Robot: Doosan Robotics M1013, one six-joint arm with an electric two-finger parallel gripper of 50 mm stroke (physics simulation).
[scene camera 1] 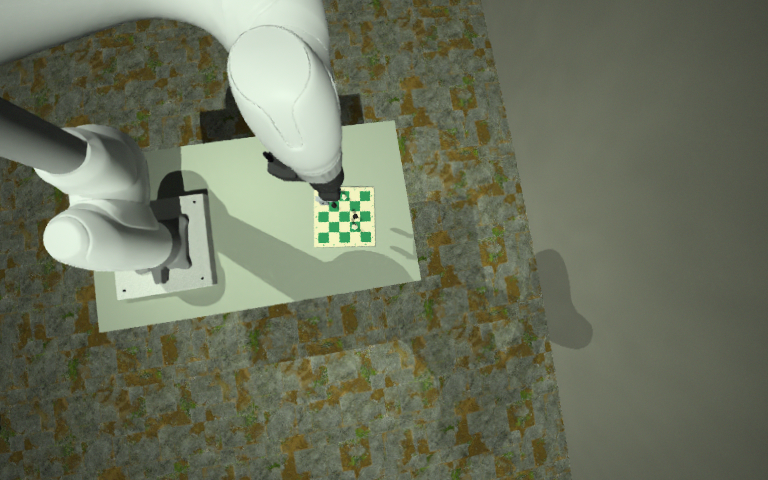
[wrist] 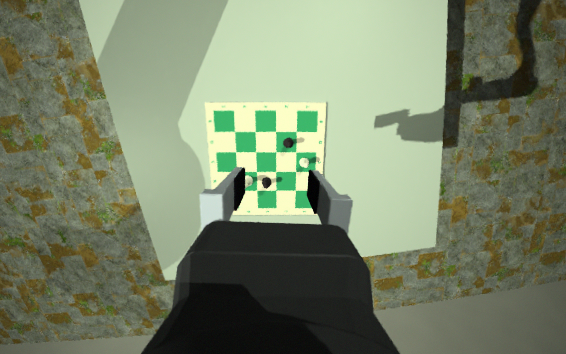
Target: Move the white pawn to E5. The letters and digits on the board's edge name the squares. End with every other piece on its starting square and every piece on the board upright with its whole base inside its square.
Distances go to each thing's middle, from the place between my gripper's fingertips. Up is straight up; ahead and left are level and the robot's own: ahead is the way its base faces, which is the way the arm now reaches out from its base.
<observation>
Now: the chessboard (scene camera 1: 332, 226) 24 cm below my hand, 3 cm to the right of it and 2 cm ahead of it.
</observation>
